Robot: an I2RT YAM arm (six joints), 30 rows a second.
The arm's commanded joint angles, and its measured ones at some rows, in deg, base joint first. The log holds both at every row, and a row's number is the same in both.
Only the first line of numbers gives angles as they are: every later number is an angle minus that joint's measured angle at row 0.
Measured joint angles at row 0:
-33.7, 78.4, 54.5, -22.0, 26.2, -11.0
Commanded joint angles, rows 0 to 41:
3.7, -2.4, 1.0, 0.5, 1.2, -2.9
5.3, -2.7, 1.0, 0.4, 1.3, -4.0
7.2, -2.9, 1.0, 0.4, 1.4, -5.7
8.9, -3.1, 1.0, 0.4, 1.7, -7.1
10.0, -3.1, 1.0, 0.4, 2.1, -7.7
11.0, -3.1, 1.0, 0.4, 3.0, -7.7
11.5, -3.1, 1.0, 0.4, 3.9, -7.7
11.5, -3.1, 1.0, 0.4, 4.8, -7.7
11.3, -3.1, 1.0, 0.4, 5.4, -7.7
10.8, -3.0, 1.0, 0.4, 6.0, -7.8
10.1, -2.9, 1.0, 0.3, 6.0, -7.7
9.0, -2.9, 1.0, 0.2, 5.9, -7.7
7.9, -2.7, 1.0, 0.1, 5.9, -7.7
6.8, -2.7, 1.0, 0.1, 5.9, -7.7
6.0, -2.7, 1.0, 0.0, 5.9, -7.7
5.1, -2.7, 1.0, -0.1, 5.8, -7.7
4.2, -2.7, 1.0, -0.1, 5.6, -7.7
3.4, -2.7, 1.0, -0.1, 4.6, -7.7
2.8, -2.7, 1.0, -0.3, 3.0, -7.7
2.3, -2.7, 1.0, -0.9, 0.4, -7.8
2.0, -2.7, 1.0, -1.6, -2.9, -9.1
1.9, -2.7, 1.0, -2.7, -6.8, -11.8
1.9, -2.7, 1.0, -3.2, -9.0, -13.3
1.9, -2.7, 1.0, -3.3, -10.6, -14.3
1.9, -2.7, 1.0, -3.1, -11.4, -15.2
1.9, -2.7, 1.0, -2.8, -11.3, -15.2
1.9, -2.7, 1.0, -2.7, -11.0, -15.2
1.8, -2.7, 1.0, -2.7, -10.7, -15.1
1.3, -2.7, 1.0, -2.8, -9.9, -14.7
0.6, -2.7, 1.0, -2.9, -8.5, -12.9
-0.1, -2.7, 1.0, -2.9, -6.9, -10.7
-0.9, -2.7, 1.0, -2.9, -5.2, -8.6
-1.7, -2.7, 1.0, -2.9, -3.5, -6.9
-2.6, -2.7, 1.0, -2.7, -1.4, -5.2
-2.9, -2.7, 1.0, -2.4, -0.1, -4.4
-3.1, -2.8, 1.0, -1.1, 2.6, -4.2
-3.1, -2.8, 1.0, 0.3, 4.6, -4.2
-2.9, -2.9, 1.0, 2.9, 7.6, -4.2
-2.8, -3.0, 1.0, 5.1, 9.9, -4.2
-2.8, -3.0, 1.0, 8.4, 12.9, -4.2
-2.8, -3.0, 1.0, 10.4, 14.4, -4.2
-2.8, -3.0, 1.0, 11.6, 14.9, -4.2
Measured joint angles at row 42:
-2.7, -2.8, 0.9, 7.6, 5.1, -6.0
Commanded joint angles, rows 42 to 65:
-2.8, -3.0, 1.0, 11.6, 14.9, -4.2
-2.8, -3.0, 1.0, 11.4, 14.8, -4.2
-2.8, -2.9, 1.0, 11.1, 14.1, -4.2
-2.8, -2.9, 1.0, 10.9, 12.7, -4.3
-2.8, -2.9, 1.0, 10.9, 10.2, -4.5
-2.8, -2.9, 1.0, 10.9, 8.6, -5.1
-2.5, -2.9, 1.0, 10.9, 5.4, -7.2
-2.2, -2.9, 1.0, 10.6, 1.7, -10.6
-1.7, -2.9, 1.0, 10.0, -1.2, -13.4
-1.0, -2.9, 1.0, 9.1, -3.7, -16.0
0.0, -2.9, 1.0, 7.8, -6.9, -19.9
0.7, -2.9, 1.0, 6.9, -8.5, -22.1
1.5, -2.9, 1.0, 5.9, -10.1, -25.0
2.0, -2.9, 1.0, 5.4, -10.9, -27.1
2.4, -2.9, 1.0, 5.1, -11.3, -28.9
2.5, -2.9, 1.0, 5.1, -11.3, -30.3
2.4, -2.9, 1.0, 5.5, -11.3, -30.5
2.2, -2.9, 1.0, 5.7, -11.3, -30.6
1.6, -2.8, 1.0, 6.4, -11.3, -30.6
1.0, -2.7, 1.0, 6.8, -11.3, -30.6
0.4, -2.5, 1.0, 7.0, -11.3, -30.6
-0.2, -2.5, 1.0, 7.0, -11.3, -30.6
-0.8, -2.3, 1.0, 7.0, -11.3, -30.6
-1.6, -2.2, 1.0, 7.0, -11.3, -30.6
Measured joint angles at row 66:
0.3, -2.7, 0.9, 6.6, -10.6, -29.2
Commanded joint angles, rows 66 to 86:
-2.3, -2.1, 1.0, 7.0, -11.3, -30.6
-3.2, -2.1, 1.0, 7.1, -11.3, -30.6
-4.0, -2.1, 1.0, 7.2, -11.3, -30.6
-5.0, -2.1, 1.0, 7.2, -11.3, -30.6
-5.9, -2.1, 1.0, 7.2, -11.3, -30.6
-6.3, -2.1, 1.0, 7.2, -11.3, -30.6
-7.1, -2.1, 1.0, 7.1, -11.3, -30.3
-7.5, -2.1, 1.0, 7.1, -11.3, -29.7
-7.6, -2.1, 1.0, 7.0, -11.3, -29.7
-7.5, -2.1, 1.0, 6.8, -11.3, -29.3
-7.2, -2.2, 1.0, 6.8, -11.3, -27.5
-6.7, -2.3, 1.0, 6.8, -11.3, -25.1
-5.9, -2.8, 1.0, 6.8, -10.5, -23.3
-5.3, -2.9, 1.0, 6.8, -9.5, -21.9
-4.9, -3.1, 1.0, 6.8, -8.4, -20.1
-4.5, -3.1, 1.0, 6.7, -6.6, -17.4
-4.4, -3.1, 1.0, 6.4, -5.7, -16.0
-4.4, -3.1, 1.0, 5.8, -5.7, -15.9
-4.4, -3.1, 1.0, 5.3, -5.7, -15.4
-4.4, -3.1, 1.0, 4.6, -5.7, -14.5
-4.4, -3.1, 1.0, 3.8, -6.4, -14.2
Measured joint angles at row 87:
-4.4, -2.1, 0.9, 4.8, -7.9, -18.6
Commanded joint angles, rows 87 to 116:
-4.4, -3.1, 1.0, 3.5, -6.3, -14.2
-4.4, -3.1, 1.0, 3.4, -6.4, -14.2
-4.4, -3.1, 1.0, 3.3, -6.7, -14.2
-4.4, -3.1, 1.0, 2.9, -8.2, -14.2
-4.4, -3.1, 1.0, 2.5, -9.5, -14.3
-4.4, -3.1, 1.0, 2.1, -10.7, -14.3
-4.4, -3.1, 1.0, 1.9, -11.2, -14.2
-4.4, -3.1, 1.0, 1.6, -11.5, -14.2
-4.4, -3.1, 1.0, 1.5, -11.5, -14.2
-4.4, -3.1, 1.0, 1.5, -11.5, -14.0
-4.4, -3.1, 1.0, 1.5, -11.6, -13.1
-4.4, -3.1, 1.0, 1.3, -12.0, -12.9
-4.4, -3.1, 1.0, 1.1, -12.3, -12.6
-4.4, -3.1, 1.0, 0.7, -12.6, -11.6
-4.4, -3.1, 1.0, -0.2, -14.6, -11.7
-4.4, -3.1, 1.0, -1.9, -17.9, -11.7
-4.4, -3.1, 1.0, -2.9, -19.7, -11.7
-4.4, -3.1, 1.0, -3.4, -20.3, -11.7
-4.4, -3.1, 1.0, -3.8, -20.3, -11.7
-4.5, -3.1, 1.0, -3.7, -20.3, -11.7
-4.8, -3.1, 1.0, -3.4, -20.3, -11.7
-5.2, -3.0, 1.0, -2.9, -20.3, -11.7
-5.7, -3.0, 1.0, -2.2, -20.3, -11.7
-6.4, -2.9, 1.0, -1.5, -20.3, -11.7
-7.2, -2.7, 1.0, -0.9, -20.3, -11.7
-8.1, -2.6, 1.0, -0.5, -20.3, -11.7
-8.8, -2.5, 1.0, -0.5, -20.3, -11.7
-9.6, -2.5, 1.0, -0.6, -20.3, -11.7
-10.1, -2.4, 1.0, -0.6, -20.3, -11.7
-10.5, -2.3, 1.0, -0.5, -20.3, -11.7
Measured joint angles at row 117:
-8.7, -2.2, 0.9, -1.0, -19.6, -13.0
